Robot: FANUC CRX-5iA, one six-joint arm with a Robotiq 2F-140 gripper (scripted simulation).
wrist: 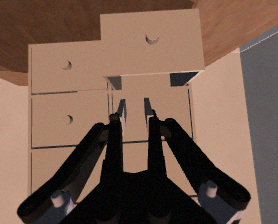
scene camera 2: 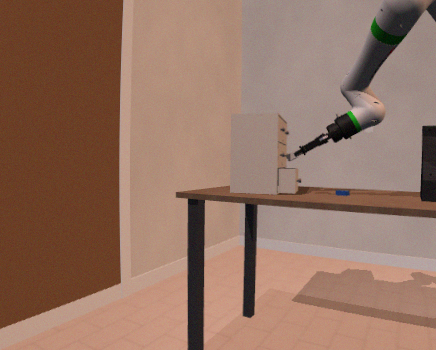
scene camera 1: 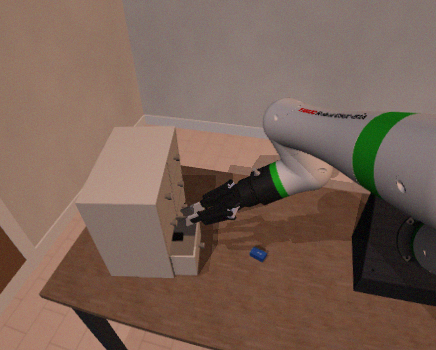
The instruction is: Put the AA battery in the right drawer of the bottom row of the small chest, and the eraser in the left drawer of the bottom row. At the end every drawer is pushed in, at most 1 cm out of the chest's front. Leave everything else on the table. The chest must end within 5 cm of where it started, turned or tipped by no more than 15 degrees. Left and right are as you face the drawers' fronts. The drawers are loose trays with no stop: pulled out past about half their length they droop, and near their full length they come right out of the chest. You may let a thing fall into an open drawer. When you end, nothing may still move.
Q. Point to a beige chest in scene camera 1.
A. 118, 202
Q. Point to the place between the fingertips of my gripper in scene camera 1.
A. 182, 218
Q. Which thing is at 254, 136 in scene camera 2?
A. A beige chest.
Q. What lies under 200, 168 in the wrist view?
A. My gripper.
